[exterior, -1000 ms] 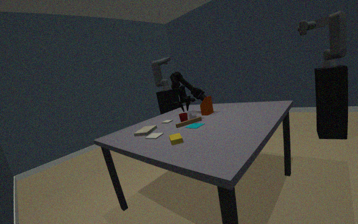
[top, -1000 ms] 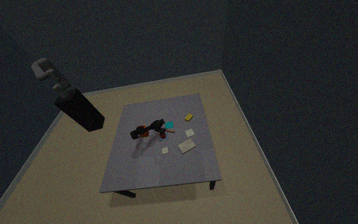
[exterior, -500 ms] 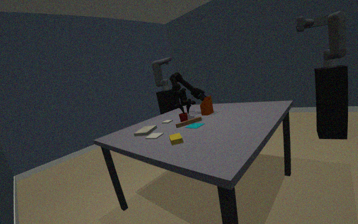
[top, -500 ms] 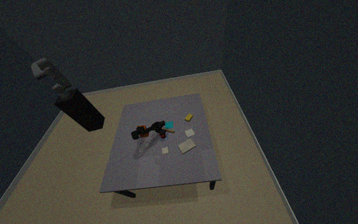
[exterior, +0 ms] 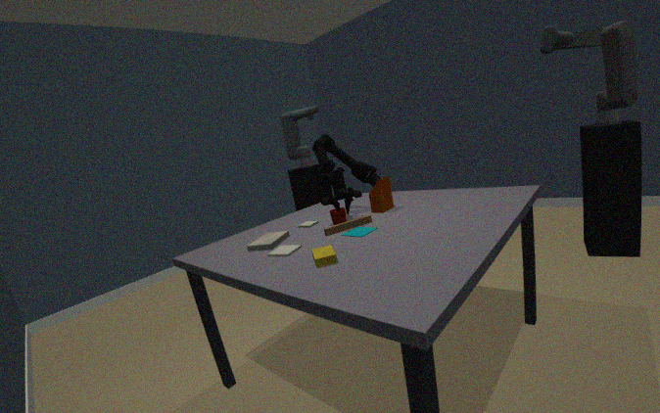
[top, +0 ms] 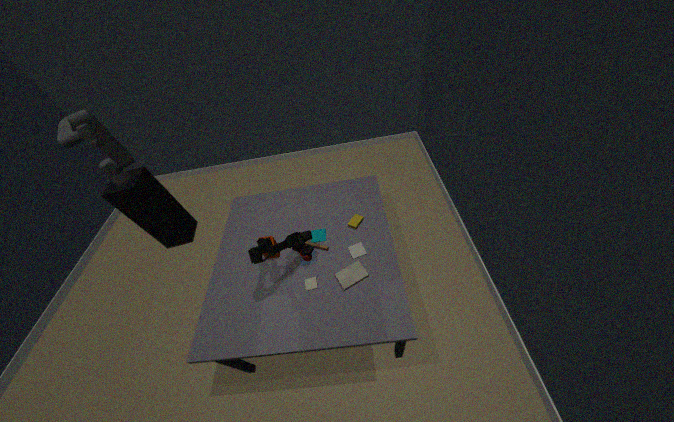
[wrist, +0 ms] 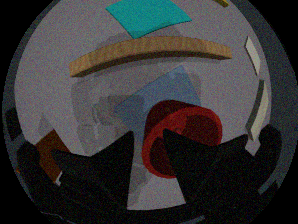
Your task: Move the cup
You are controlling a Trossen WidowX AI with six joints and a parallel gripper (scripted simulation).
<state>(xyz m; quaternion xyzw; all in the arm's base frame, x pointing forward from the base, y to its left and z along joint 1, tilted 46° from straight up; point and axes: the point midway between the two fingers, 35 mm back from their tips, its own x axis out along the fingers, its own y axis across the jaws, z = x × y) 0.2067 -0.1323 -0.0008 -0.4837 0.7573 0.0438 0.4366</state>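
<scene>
Now: gripper tip 5 cm above the pale blue pad, 2 cm to the left of it and 2 cm short of it. From my gripper tip the other things lie so: red cup 2 cm to the right, 2 cm ahead; then wooden stick 7 cm ahead, 6 cm to the left, 3 cm below; then teal pad 14 cm to the left, 12 cm ahead, 5 cm below.
</scene>
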